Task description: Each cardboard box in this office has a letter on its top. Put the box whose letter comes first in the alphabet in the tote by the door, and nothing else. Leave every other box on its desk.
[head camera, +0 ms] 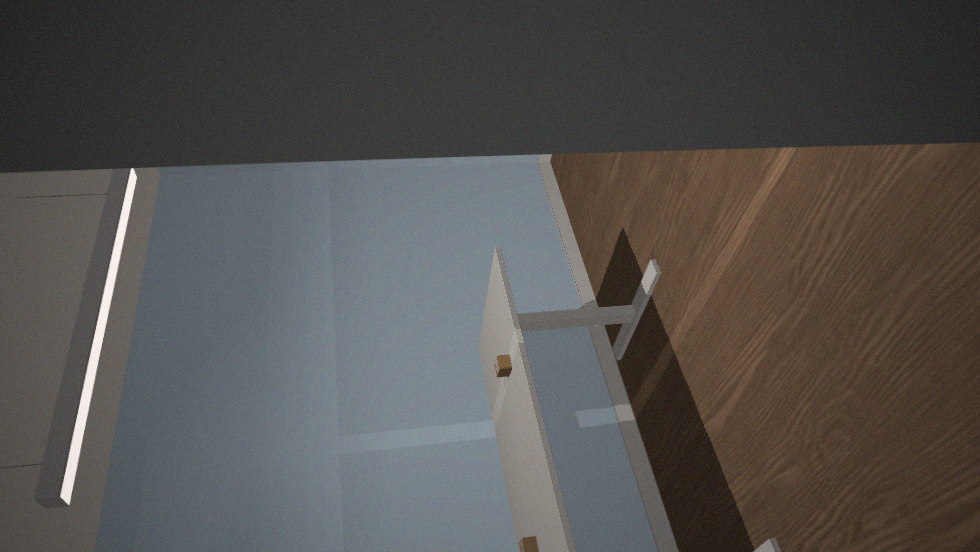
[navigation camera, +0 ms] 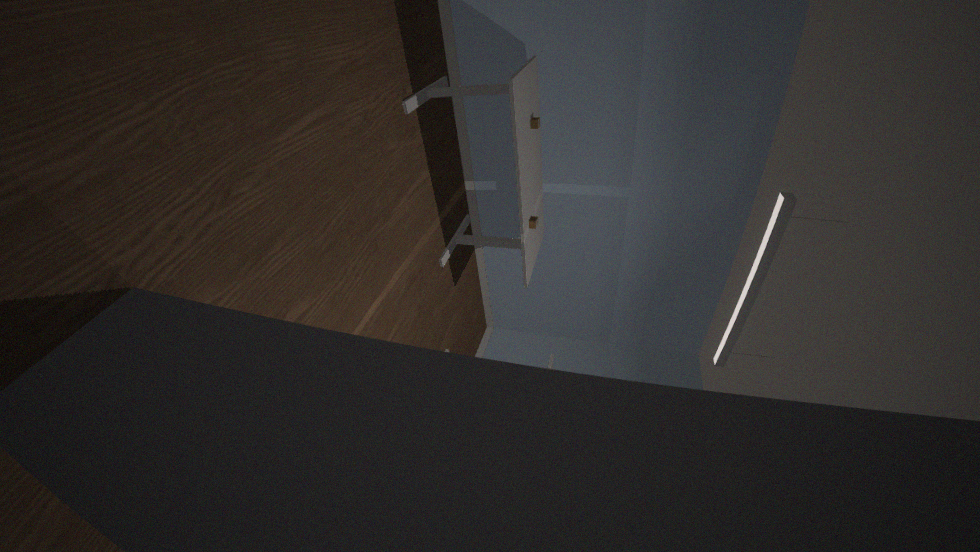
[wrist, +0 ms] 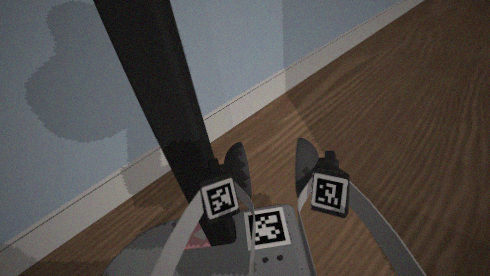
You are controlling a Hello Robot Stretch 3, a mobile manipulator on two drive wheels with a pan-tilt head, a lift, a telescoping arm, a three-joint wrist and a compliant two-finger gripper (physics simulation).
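Places are measured from the robot's base along level axes (x ahead, y left, z up), in centimetres.
Where they show: gripper, between the fingertips: (wrist: pixel 270 160).
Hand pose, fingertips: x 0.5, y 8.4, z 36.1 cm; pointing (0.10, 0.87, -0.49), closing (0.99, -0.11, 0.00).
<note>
After its pixels a point has its place.
A small brown cardboard box (head camera: pixel 504 365) @(x 273.2, y 30.5, z 75.0 cm) (navigation camera: pixel 532 222) @(x 273.2, y 30.7, z 74.8 cm) stands on a white desk (head camera: pixel 519 445) @(x 269.1, y 62.3, z 72.1 cm) (navigation camera: pixel 530 171) @(x 263.8, y 65.7, z 72.1 cm) by the blue wall. A second brown box (head camera: pixel 528 543) @(x 250.8, y 94.5, z 75.3 cm) (navigation camera: pixel 534 122) @(x 249.9, y 96.2, z 74.9 cm) stands farther along the same desk, cut off by the lower edge of the head view. Both are too small for a letter to be read. The tote and the door do not show. My gripper (wrist: pixel 270 160) @(x 0.5, y 8.4, z 36.1 cm) is open and empty in the wrist view, above the wooden floor, with wood showing between its fingertips. The desk and boxes do not show in the wrist view.
A large dark grey panel (head camera: pixel 480 75) @(x 57.1, y -17.4, z 120.6 cm) (navigation camera: pixel 411 445) @(x 49.6, y -22.9, z 102.4 cm) blocks part of the head and navigation views. The robot's black mast (wrist: pixel 155 90) @(x -6.9, y 11.6, z 41.5 cm) stands left of the gripper. A blue wall with a pale baseboard (wrist: pixel 255 102) @(x 3.7, y 61.5, z 3.8 cm) runs behind it. A ceiling lamp (head camera: pixel 99 336) @(x 223.8, y 5.3, z 207.7 cm) (navigation camera: pixel 747 281) @(x 226.9, y 3.5, z 207.7 cm) is lit.
</note>
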